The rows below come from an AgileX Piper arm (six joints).
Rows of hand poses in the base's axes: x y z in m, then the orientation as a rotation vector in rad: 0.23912, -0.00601, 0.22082, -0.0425, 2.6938, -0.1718; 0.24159, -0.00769, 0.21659, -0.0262, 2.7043, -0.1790; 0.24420, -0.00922, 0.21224, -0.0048, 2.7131, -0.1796; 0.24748, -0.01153, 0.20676, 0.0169, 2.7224, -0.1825; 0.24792, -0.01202, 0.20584, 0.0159, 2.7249, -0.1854; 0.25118, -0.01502, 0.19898, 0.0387, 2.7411, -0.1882; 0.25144, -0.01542, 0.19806, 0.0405, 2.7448, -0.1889; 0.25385, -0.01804, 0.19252, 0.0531, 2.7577, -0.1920; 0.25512, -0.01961, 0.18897, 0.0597, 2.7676, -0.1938; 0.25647, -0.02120, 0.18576, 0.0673, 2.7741, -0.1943; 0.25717, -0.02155, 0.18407, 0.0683, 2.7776, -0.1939; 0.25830, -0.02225, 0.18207, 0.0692, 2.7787, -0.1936; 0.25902, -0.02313, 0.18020, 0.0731, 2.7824, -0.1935; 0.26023, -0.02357, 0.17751, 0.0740, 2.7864, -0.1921; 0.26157, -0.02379, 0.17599, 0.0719, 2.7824, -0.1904; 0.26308, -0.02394, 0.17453, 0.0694, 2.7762, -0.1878; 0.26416, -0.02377, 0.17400, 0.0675, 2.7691, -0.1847; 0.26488, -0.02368, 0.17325, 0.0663, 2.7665, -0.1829; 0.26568, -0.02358, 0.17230, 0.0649, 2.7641, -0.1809; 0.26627, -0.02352, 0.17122, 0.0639, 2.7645, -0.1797
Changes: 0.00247, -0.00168, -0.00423, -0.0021, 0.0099, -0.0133; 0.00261, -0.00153, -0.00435, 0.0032, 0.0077, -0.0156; 0.00328, -0.00231, -0.00548, 0.0017, 0.0085, -0.0162; 0.00044, -0.00049, -0.00092, -0.0020, 0.0027, 0.0001; 0.00326, -0.00300, -0.00686, 0.0022, 0.0154, -0.0172; 0.00026, -0.00040, -0.00092, 0.0000, 0.0037, -0.0015; 0.00241, -0.00262, -0.00554, 0.0004, 0.0126, -0.0098; 0.00127, -0.00157, -0.00355, 0.0003, 0.0098, -0.0053; 0.00135, -0.00159, -0.00321, 0.0011, 0.0063, -0.0056; 0.00070, -0.00035, -0.00169, 0.0006, 0.0034, -0.0008; 0.00113, -0.00070, -0.00200, 0.0004, 0.0010, -0.0006; 0.00072, -0.00088, -0.00187, 0.0008, 0.0036, -0.0029; 0.00121, -0.00044, -0.00269, 0.0014, 0.0038, -0.0006; 0.00134, -0.00022, -0.00152, 0.0006, -0.0041, 0.0018; 0.00151, -0.00015, -0.00146, 0.0011, -0.0063, 0.0023; 0.00108, 0.00017, -0.00053, 0.0014, -0.0073, 0.0020; 0.00072, 0.00009, -0.00075, 0.0009, -0.0027, 0.0012; 0.00080, 0.00010, -0.00095, 0.0010, -0.0025, 0.0013; 0.00059, 0.00006, -0.00108, 0.0007, 0.0003, 0.0008
